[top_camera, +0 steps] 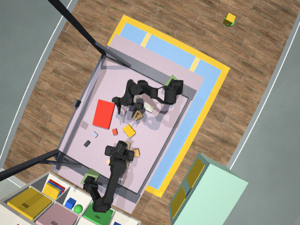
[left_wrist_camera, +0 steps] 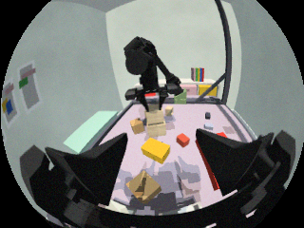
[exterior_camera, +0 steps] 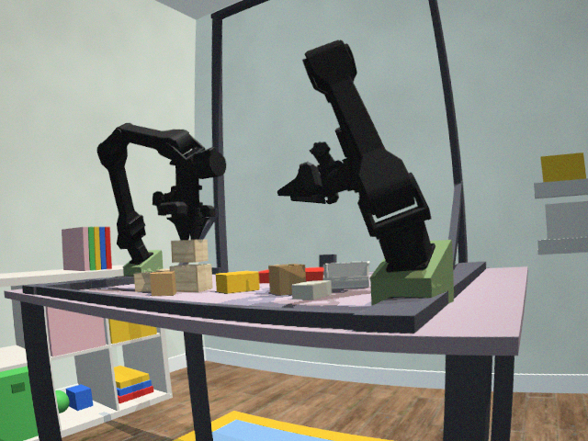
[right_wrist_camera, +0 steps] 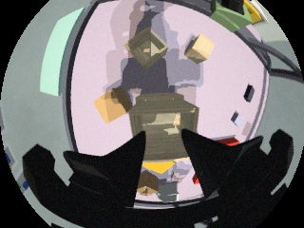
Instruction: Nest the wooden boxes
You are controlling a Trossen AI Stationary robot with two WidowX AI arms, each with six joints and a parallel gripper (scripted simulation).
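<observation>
Now: the tan box 9 cm ahead of my right hand, 2 cm to the left of it and 11 cm below it. Also, from my right hand: pale block 6 cm behind, 34 cm to the left, 13 cm below; then flat red slab 28 cm behind, 8 cm to the left, 13 cm below; then red cube 13 cm behind, 4 cm to the left, 12 cm below.
</observation>
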